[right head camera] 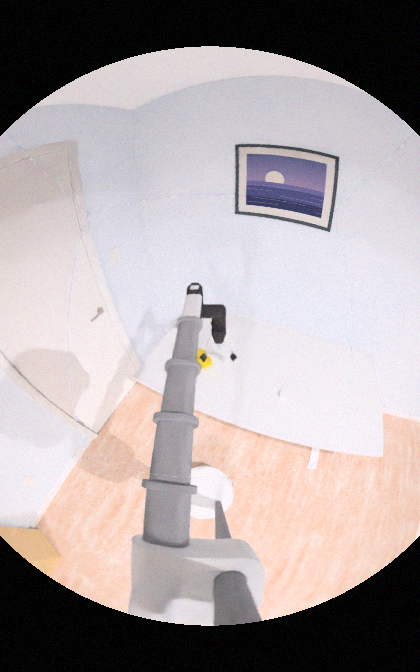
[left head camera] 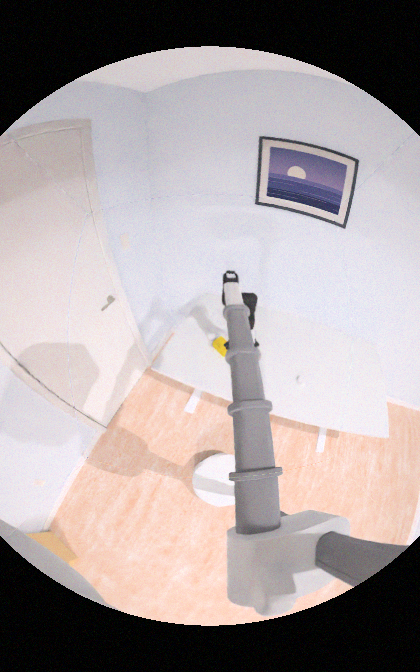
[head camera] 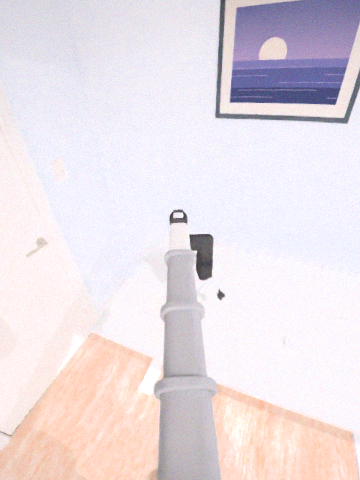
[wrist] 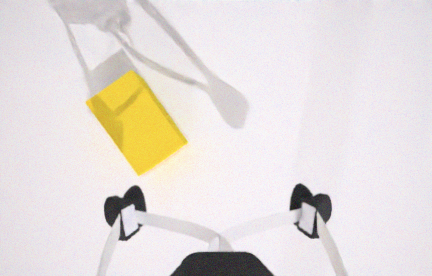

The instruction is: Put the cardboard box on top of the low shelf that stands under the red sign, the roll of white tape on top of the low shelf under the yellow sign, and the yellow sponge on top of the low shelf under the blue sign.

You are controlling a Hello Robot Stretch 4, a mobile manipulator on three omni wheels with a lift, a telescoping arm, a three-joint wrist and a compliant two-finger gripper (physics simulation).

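Frame: origin at the robot's base, x left, y ahead, z down, level; centimetres.
Where they show: gripper, fingertip midpoint: [right head camera: 217, 359] [head camera: 202, 300] [wrist: 217, 201]; robot's base, link origin: [right head camera: 204, 491].
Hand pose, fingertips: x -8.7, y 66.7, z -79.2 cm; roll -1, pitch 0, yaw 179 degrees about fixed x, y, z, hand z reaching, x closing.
Observation:
Things, the pixels of their centre, and the offset from my fingertips. Level surfaces: height alone.
- yellow sponge, body centre: [wrist: 140, 124] [right head camera: 201, 358] dx +9.1, dy +7.2, dz +7.7 cm
- white table top, surface height: dz +10.0 cm
- small pale thing, body centre: [head camera: 291, 344] [right head camera: 283, 394] dx -33.9, dy -17.0, dz +8.8 cm
The yellow sponge [left head camera: 219, 346] [right head camera: 205, 365] [wrist: 142, 125] lies flat on a white table top [head camera: 300, 325] [left head camera: 340, 395] [right head camera: 330, 410] [wrist: 370, 125]. My gripper [right head camera: 218, 356] [wrist: 217, 201] is open and empty above the table. In the wrist view the sponge is ahead of the left fingertip and a little to its right, apart from both fingers. The arm hides part of the gripper in the head camera and left head camera views. A small pale thing [left head camera: 300, 380] [right head camera: 281, 394] is on the table to the right, too faint to name. The cardboard box, low shelves and signs do not show.
A wall with a framed picture [head camera: 285, 60] [left head camera: 307, 181] [right head camera: 286, 186] rises behind the table. A door [head camera: 30, 300] [left head camera: 45, 270] [right head camera: 40, 280] is at the left. A round white object [left head camera: 212, 470] [right head camera: 215, 480] is on the floor below the arm. A tan object [left head camera: 52, 545] [right head camera: 30, 545] shows at the lower left.

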